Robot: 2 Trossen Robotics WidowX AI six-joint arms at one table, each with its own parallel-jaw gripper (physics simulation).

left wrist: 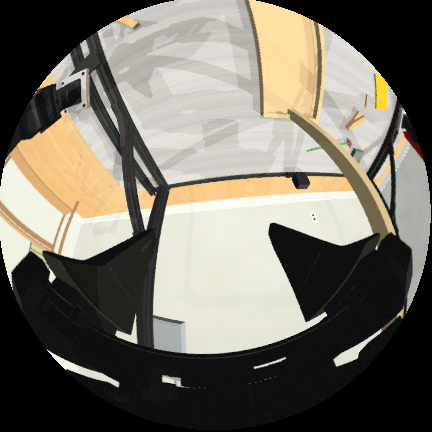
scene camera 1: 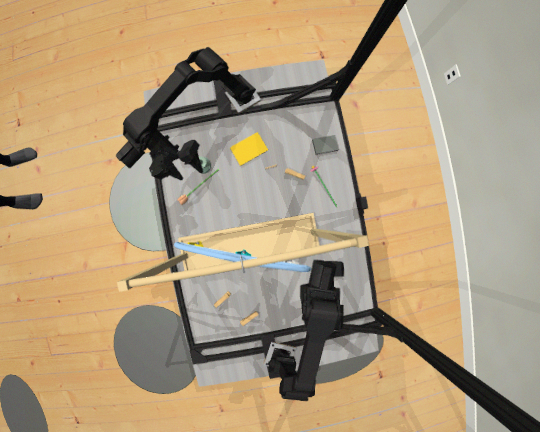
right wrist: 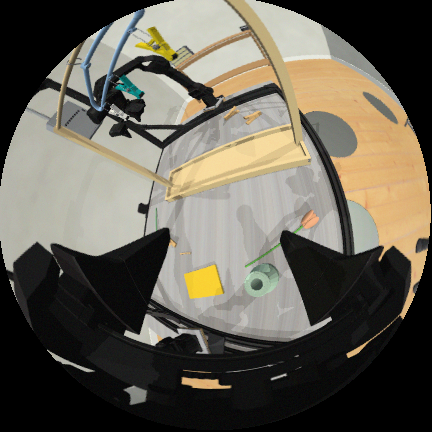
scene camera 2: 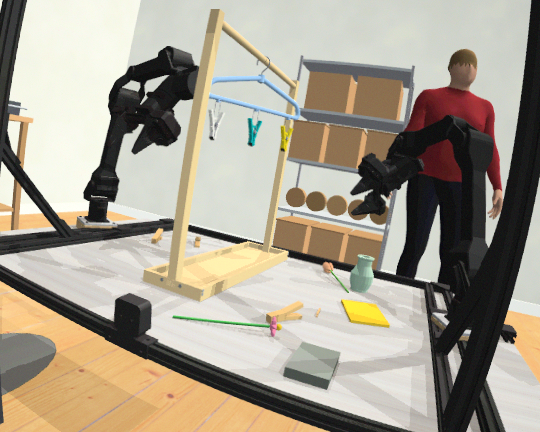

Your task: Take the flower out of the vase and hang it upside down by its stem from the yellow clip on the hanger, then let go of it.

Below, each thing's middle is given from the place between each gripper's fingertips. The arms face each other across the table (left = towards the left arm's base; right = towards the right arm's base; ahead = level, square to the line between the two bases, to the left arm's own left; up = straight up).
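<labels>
Frame base (scene camera 1: pixel 290 235) located 16 cm to the right of my left hand, 26 cm ahead of it and 25 cm below it. From the same left hand, the yellow pad (scene camera 2: pixel 358 312) lies 51 cm to the right, 21 cm ahead and 25 cm below, and the grey block (scene camera 2: pixel 314 365) lies far to the right, far below and slightly behind.
Relative to my right hand, the yellow pad is 110 mm to the right, 180 mm behind and 210 mm below; the frame base is 240 mm to the left, 140 mm behind and 200 mm below; the grey block is slightly to the right, far behind and a good way below.
</labels>
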